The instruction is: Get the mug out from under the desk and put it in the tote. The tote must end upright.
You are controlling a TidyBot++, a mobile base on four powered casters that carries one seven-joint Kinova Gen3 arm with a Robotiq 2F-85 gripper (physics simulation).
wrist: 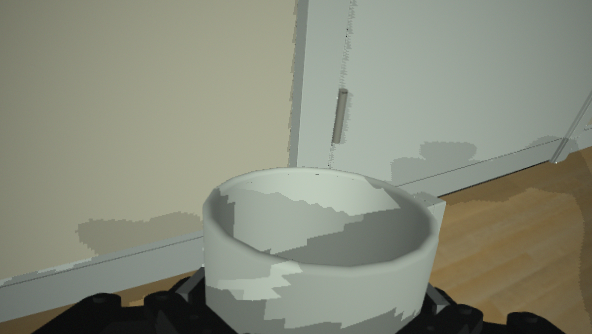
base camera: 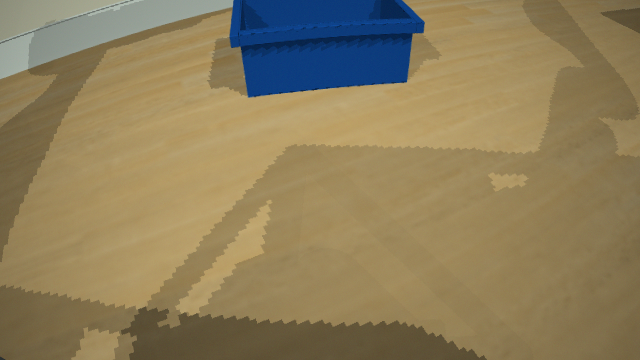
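Frame: origin at the arm's base, x ahead, y left, z up, level; millimetres.
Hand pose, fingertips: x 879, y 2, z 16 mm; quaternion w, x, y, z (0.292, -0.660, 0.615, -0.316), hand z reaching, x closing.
Note:
Things, the pixels of their top centre, and the offset from my fingertips. "*": a spot on its surface instead. Level surfaces: height alone.
- white mug at a spot on its surface: (wrist: 315,295) * dx -35, dy +1, dz +57 mm
- blue tote at its top centre: (base camera: 320,4) dx -130, dy +29, dz -292 mm
- grey handle at a spot on its surface: (wrist: 340,116) * dx +364, dy -29, dz -119 mm
- wooden floor at its surface level: dz -412 mm
A white mug (wrist: 315,295) fills the lower middle of the wrist view, its open rim facing up and its handle at the right. My gripper (wrist: 310,293) is shut on the mug, with one black finger on each side of it; the fingertips are partly hidden. The blue tote (base camera: 327,62) stands upright on the floor at the top middle of the base camera view, its open top facing up and its far part cut off by the view's edge. The tote does not show in the wrist view. The desk shows in neither view.
A beige wall (wrist: 150,110) with a white baseboard (wrist: 125,267) (base camera: 135,27) runs behind. A white door (wrist: 450,75) with a grey handle (wrist: 340,116) is at the right of the wrist view. Shadows lie across the wooden floor (base camera: 175,150) (wrist: 510,240).

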